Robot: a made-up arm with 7 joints. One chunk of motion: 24 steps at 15 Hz.
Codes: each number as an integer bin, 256 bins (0 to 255) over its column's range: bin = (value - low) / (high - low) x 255, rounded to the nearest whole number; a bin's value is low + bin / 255 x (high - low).
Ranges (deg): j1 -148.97..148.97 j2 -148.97..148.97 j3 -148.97..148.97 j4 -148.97..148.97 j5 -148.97..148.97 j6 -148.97..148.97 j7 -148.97..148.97
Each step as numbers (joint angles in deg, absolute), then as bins.
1 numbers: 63.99 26.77 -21.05 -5.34 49.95 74.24 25.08
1 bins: 182 150 109 123 170 191 149
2 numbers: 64.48 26.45 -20.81 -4.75 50.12 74.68 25.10
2 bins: 183 150 110 123 170 191 149
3 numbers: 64.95 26.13 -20.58 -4.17 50.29 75.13 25.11
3 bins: 183 150 110 124 171 192 149
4 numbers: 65.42 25.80 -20.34 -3.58 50.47 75.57 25.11
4 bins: 183 150 110 124 171 192 149
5 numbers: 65.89 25.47 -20.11 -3.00 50.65 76.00 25.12
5 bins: 184 149 110 125 171 193 149
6 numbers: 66.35 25.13 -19.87 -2.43 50.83 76.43 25.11
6 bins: 184 149 110 125 171 193 149
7 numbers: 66.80 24.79 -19.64 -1.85 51.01 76.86 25.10
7 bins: 185 149 111 126 171 193 149
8 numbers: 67.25 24.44 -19.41 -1.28 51.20 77.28 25.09
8 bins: 185 148 111 126 171 194 149
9 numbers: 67.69 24.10 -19.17 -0.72 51.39 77.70 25.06
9 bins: 185 148 111 127 171 194 149
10 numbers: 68.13 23.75 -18.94 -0.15 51.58 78.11 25.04
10 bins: 186 148 111 127 172 194 149
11 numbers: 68.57 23.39 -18.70 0.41 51.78 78.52 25.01
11 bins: 186 148 111 128 172 195 149
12 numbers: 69.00 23.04 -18.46 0.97 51.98 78.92 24.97
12 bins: 187 147 112 128 172 195 149
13 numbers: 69.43 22.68 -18.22 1.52 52.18 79.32 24.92
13 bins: 187 147 112 129 172 195 149
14 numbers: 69.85 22.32 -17.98 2.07 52.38 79.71 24.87
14 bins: 187 147 112 129 172 196 149
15 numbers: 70.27 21.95 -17.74 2.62 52.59 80.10 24.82
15 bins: 188 146 112 130 173 196 149
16 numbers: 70.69 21.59 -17.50 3.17 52.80 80.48 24.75
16 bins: 188 146 113 130 173 196 149
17 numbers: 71.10 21.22 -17.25 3.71 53.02 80.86 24.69
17 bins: 188 146 113 131 173 197 149
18 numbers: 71.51 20.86 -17.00 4.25 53.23 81.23 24.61
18 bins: 189 145 113 131 173 197 149
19 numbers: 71.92 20.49 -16.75 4.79 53.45 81.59 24.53
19 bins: 189 145 113 132 173 197 148
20 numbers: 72.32 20.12 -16.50 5.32 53.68 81.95 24.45
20 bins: 189 145 113 132 173 198 148
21 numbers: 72.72 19.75 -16.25 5.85 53.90 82.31 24.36
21 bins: 190 144 114 133 174 198 148
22 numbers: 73.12 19.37 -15.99 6.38 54.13 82.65 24.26
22 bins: 190 144 114 133 174 198 148
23 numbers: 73.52 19.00 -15.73 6.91 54.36 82.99 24.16
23 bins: 190 144 114 133 174 199 148
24 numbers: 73.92 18.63 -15.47 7.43 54.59 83.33 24.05
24 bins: 191 143 114 134 174 199 148
